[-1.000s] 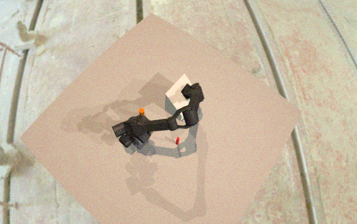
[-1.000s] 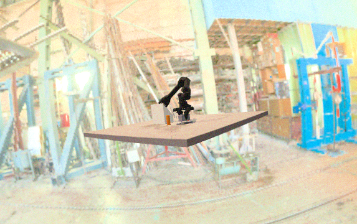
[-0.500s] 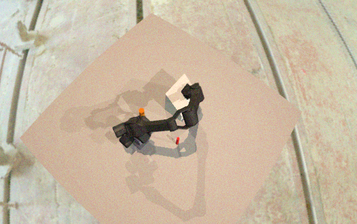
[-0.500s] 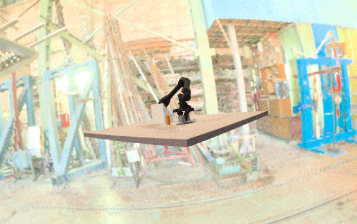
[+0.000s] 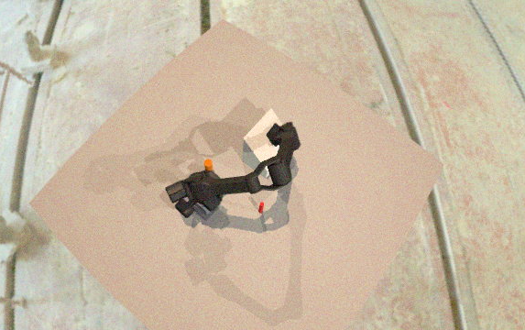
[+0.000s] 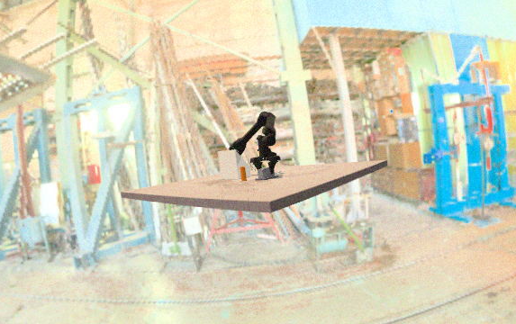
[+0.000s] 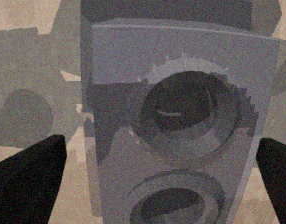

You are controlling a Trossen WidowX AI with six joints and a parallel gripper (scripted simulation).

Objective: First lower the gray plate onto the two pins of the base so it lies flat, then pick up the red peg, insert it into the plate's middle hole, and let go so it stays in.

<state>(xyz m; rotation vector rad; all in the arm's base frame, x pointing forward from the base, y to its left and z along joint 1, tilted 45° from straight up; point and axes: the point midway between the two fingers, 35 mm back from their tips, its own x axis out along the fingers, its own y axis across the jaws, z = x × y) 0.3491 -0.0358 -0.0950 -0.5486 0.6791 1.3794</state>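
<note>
Now: the gray plate 20 mm above my gripper tip. From my gripper tip the other things lie so: red peg: 200 mm to the left, 110 mm behind, 20 mm above; then orange cylinder: 120 mm behind, 50 mm to the right, 20 mm above; then base: 20 mm below.
</note>
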